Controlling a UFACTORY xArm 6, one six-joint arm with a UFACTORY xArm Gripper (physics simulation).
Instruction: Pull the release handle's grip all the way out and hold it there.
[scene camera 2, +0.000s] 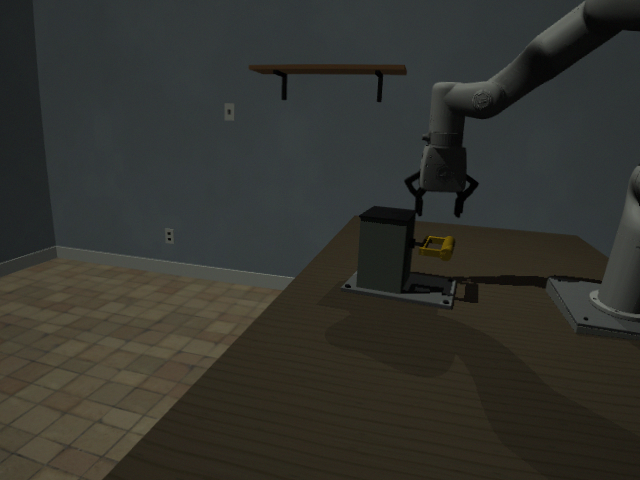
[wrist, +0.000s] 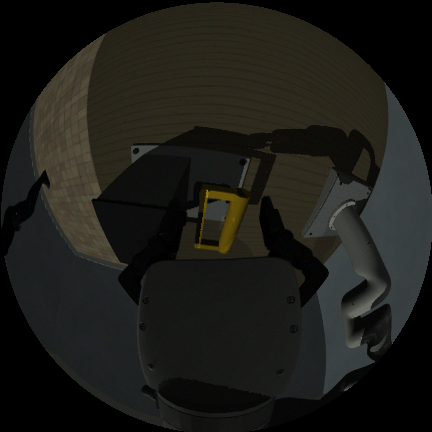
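The release handle's yellow grip (scene camera 2: 447, 248) (wrist: 234, 222) is a bar on a rectangular yellow frame. It sticks out on a short dark stem from the side of a grey box (scene camera 2: 382, 255) with a black top. The box stands on a light grey base plate (scene camera 2: 429, 300) (wrist: 141, 152) on the table. My gripper (scene camera 2: 438, 212) (wrist: 219, 209) is open and empty, pointing down. It hangs above the yellow grip, apart from it, with one finger near the box's top edge and the other on the far side of the bar. In the wrist view the grip shows between the two fingers.
The dark wooden table (scene camera 2: 310, 372) (wrist: 225, 65) carries the box and, at the right, the robot's base plate (scene camera 2: 563, 304) (wrist: 320, 215). A wooden shelf (scene camera 2: 327, 68) is fixed to the wall behind. The tiled floor (scene camera 2: 129, 330) lies beyond the table's left edge.
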